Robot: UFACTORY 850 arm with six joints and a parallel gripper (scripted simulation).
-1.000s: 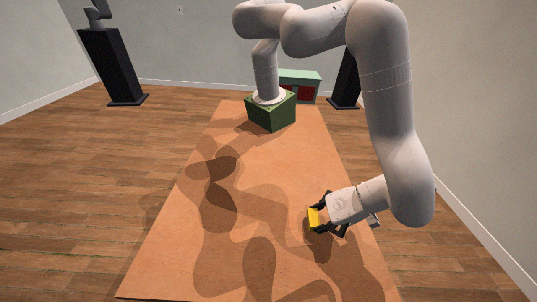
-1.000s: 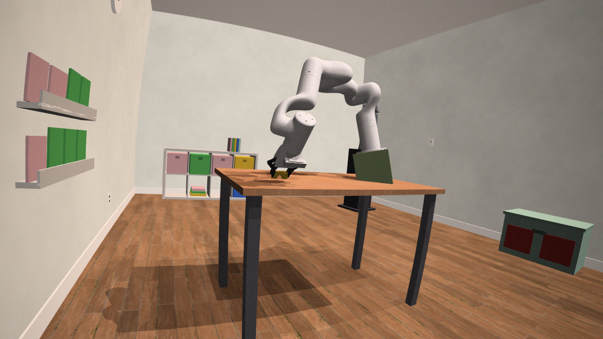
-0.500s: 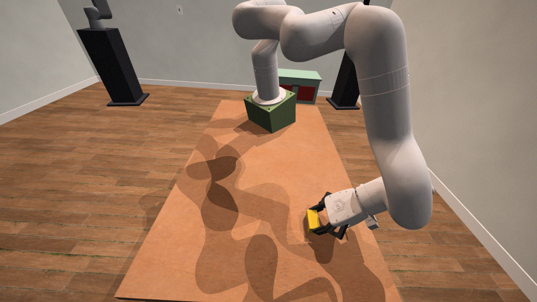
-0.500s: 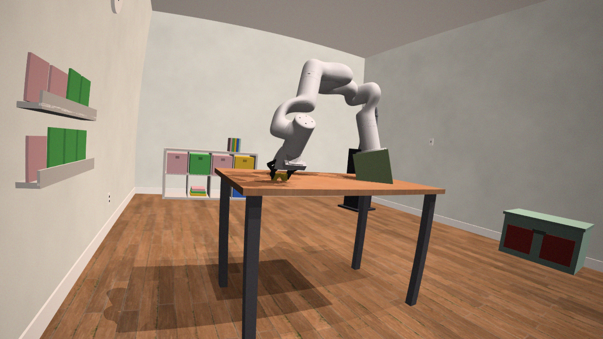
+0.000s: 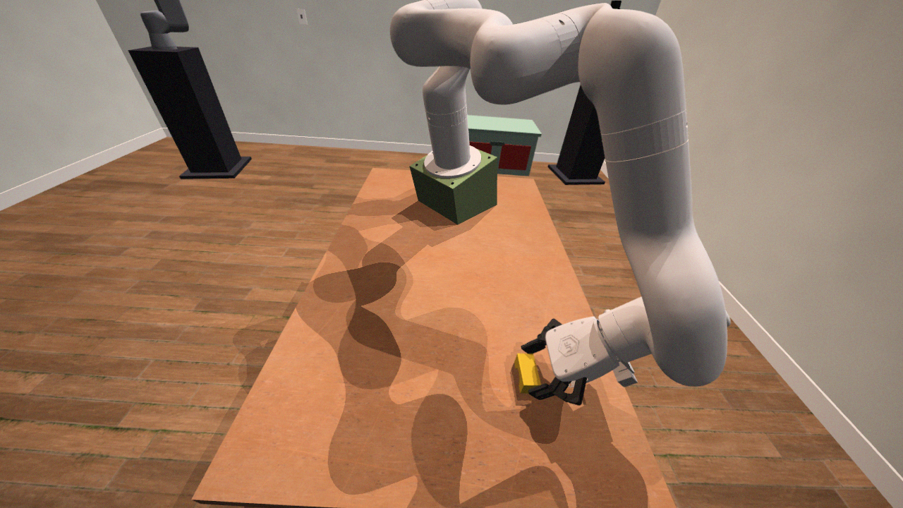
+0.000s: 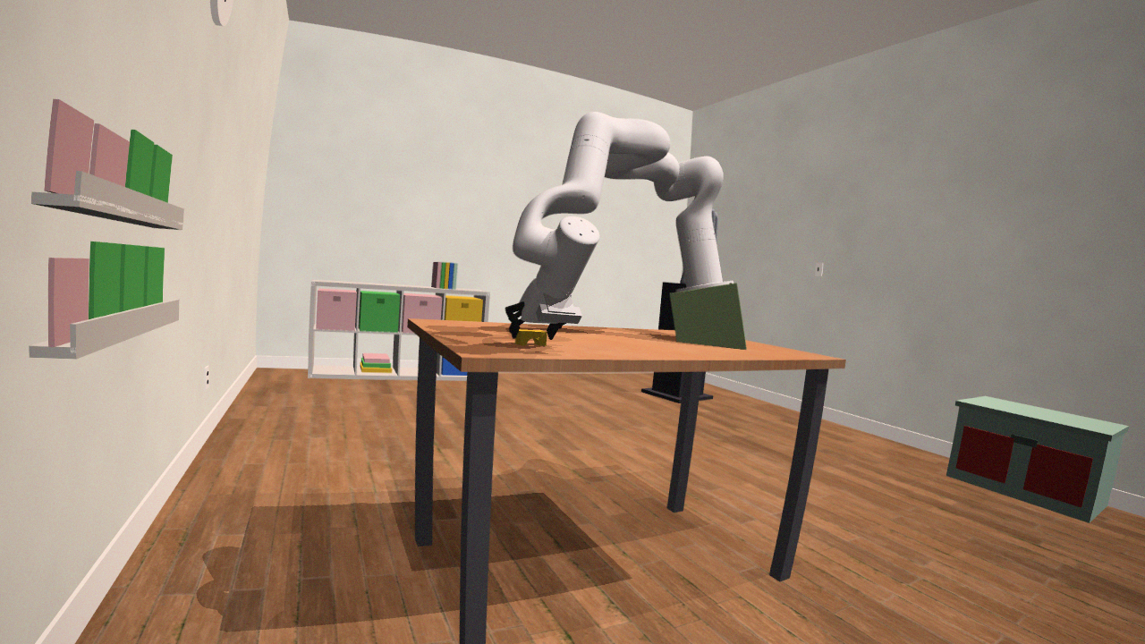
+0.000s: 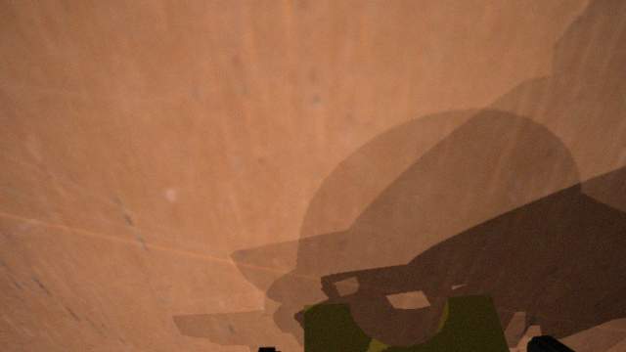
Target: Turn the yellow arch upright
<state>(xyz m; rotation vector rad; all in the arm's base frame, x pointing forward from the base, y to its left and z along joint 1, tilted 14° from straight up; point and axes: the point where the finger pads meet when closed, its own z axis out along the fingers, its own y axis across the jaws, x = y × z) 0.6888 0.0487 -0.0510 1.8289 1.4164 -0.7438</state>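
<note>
The yellow arch lies 10 mm to the right of my hand and 10 mm below it.
</note>
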